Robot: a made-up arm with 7 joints. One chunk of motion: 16 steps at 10 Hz.
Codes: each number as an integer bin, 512 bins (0 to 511) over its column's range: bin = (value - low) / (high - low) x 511, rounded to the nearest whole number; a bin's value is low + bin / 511 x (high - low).
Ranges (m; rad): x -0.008..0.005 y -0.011..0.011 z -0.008..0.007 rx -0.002..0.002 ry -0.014..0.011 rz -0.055..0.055
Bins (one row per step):
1: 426 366 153 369 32 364
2: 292 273 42 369 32 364
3: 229 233 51 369 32 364
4: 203 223 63 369 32 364
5: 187 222 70 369 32 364
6: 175 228 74 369 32 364
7: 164 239 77 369 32 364
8: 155 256 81 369 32 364
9: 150 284 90 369 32 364
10: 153 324 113 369 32 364
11: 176 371 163 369 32 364
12: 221 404 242 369 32 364
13: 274 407 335 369 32 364
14: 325 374 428 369 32 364
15: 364 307 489 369 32 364
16: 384 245 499 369 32 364
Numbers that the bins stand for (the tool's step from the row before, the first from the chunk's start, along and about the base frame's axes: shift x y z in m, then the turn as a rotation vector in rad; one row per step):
1: 0.00284 0.00476 -0.00351 0.00089 -0.01243 0.02336
2: -0.00057 0.00075 -0.00677 0.00089 -0.01243 0.02336
3: -0.00217 -0.00097 -0.00650 0.00089 -0.01243 0.02336
4: -0.00284 -0.00140 -0.00615 0.00089 -0.01243 0.02336
5: -0.00324 -0.00144 -0.00595 0.00089 -0.01243 0.02336
6: -0.00355 -0.00118 -0.00583 0.00089 -0.01243 0.02336
7: -0.00383 -0.00071 -0.00574 0.00089 -0.01243 0.02336
8: -0.00406 0.00002 -0.00562 0.00089 -0.01243 0.02336
9: -0.00418 0.00123 -0.00536 0.00089 -0.01243 0.02336
10: -0.00411 0.00295 -0.00468 0.00089 -0.01243 0.02336
11: -0.00352 0.00497 -0.00322 0.00089 -0.01243 0.02336
12: -0.00238 0.00639 -0.00090 0.00089 -0.01243 0.02336
13: -0.00103 0.00652 0.00183 0.00089 -0.01243 0.02336
14: 0.00027 0.00510 0.00456 0.00089 -0.01243 0.02336
15: 0.00126 0.00222 0.00635 0.00089 -0.01243 0.02336
16: 0.00177 -0.00045 0.00665 0.00089 -0.01243 0.02336

